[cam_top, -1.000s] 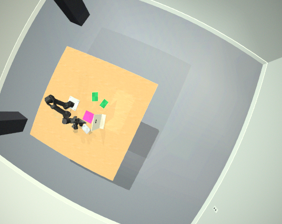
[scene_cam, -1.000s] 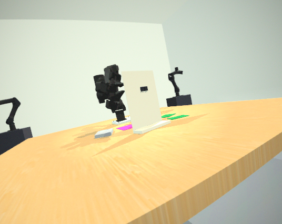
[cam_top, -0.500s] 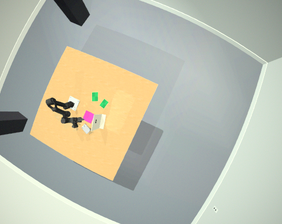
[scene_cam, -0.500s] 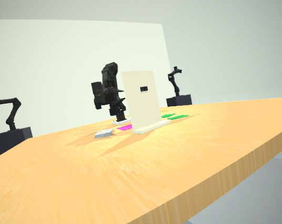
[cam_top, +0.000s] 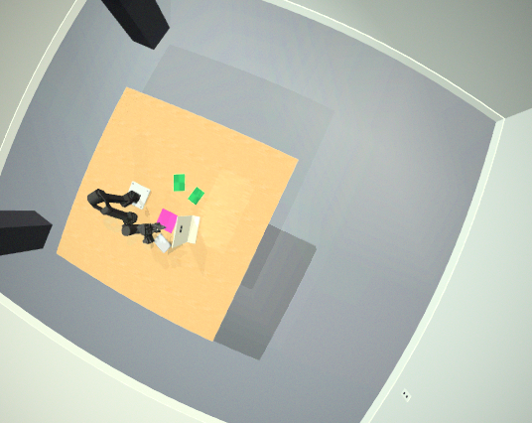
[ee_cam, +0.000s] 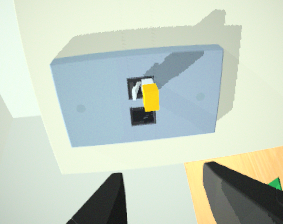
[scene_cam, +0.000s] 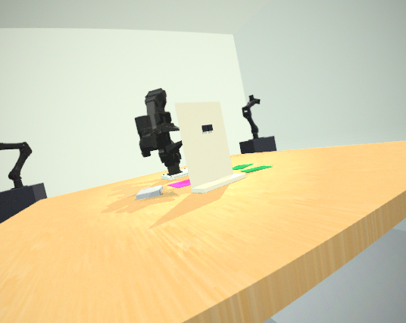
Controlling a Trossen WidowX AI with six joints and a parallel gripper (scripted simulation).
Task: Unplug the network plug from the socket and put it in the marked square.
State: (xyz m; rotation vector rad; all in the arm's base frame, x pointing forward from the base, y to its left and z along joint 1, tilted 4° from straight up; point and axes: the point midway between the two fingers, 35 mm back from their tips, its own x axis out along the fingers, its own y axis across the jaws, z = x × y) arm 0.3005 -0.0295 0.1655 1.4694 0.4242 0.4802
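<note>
The network plug lies 70 mm ahead of my gripper tip and 30 mm to the left of it. From my gripper tip the other things lie so: grey block: 160 mm below, 140 mm to the right, 30 mm behind; then magenta marked square: 160 mm below, 70 mm behind; then cream upright panel: 90 mm ahead, 60 mm below, 40 mm to the left.
</note>
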